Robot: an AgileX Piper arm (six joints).
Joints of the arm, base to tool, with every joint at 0 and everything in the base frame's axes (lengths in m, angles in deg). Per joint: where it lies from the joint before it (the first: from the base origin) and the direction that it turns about. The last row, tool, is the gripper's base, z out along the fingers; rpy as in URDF.
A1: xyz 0 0 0.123 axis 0 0 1
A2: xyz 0 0 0 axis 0 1 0
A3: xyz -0.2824 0 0.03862 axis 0 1 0
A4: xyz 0.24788 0 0.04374 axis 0.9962 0 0.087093
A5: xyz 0 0 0 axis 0 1 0
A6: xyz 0.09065 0 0.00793 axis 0.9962 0 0.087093
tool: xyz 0 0 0 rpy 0 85.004 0
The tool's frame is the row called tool.
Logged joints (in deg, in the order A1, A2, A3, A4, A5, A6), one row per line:
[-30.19 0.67 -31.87 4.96 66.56 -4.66]
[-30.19 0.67 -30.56 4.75 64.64 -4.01]
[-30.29 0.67 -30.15 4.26 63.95 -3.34]
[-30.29 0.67 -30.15 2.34 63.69 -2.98]
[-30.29 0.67 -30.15 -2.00 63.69 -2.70]
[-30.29 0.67 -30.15 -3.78 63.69 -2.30]
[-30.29 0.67 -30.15 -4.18 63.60 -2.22]
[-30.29 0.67 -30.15 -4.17 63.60 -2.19]
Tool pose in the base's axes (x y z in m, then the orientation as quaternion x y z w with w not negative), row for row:
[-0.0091 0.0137 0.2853 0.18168 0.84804 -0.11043 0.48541]
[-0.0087 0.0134 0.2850 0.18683 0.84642 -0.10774 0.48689]
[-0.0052 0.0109 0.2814 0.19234 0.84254 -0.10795 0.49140]
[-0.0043 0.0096 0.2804 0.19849 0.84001 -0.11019 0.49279]
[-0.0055 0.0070 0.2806 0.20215 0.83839 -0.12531 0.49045]
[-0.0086 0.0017 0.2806 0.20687 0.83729 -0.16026 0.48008]
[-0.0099 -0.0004 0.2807 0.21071 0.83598 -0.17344 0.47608]
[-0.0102 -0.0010 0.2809 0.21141 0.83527 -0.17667 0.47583]
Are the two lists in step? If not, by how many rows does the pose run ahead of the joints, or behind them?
The pose runs 1 row behind the joints: the pose in row i belongs to the joints in row i - 1.
